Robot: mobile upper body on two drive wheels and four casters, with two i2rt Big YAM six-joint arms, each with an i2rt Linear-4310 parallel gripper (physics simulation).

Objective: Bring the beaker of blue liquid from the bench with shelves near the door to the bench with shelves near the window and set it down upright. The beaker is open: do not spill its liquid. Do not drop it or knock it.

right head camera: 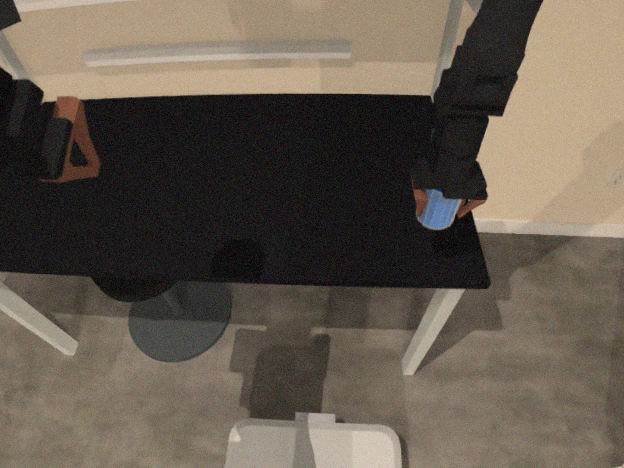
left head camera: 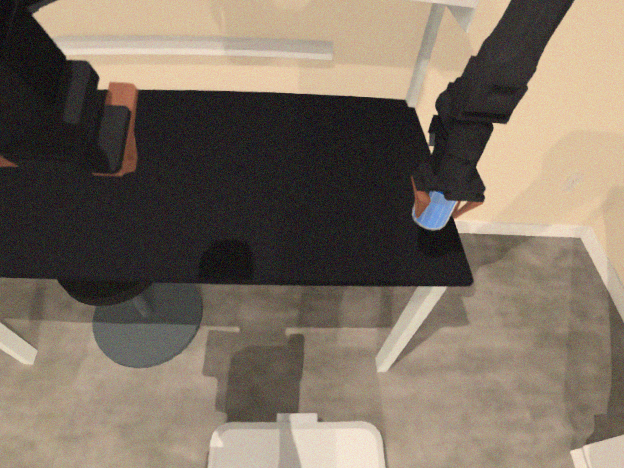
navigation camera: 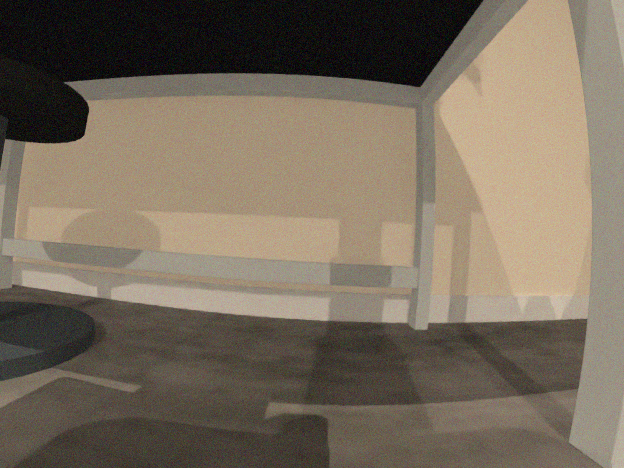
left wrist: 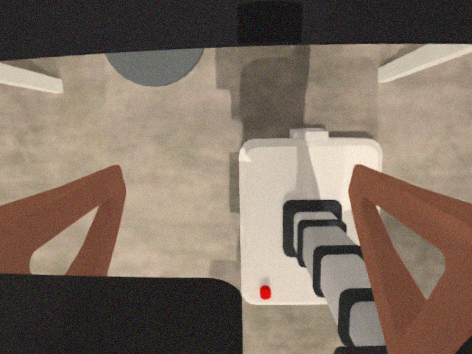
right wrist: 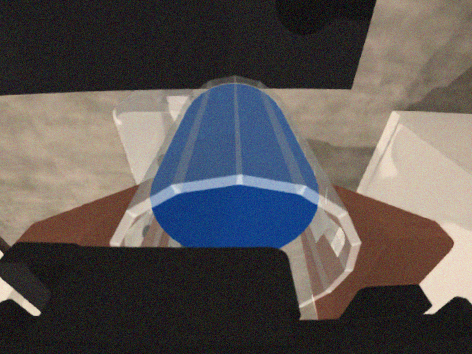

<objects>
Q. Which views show my left gripper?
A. The right head camera view, the left head camera view and the left wrist view only.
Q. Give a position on a beaker of blue liquid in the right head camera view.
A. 439,213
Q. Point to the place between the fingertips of my right gripper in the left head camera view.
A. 434,216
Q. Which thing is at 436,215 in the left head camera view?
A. A beaker of blue liquid.
</objects>
